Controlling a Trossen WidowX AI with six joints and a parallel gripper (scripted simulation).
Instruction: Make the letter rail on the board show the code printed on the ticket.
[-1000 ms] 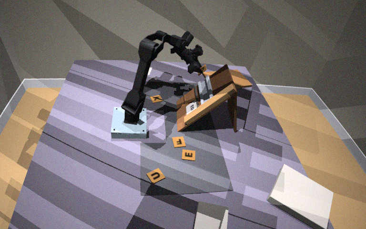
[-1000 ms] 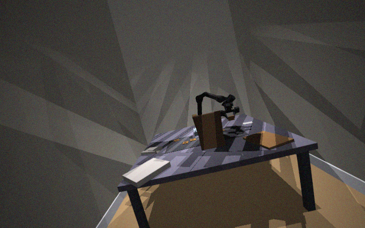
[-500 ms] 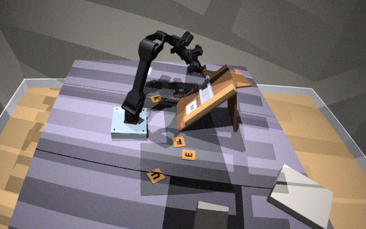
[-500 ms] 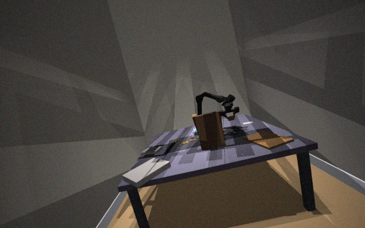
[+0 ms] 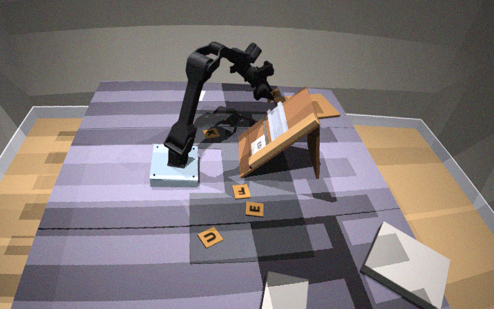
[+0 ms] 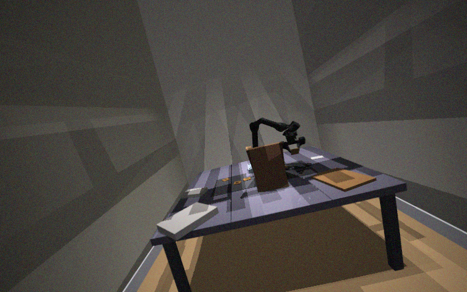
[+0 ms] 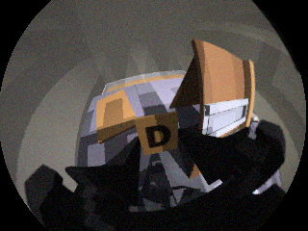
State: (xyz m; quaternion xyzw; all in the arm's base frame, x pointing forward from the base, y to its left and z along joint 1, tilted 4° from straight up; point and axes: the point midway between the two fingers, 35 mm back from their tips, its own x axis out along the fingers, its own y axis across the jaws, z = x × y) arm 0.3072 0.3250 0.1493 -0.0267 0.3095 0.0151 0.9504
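The white ticket lies 50 mm behind my gripper tip, 230 mm to the right of it and 80 mm below it. Also, from my gripper tip: white card (340 mm behind, 200 mm to the left, 170 mm below); then flat wooden slab (220 mm ahead, 200 mm to the left, 160 mm below); then dark grey mat (140 mm behind, 290 mm to the right, 170 mm below).
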